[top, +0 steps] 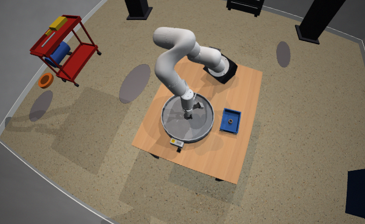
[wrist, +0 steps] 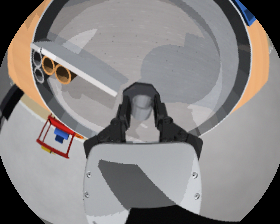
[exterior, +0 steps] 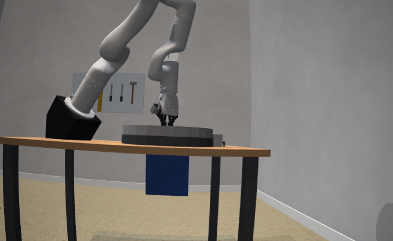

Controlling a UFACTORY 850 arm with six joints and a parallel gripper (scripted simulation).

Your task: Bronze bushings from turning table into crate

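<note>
The grey turning table is 40 mm below my hand. Also, from my hand: blue crate 20 mm behind, 350 mm to the left, 60 mm below.
</note>
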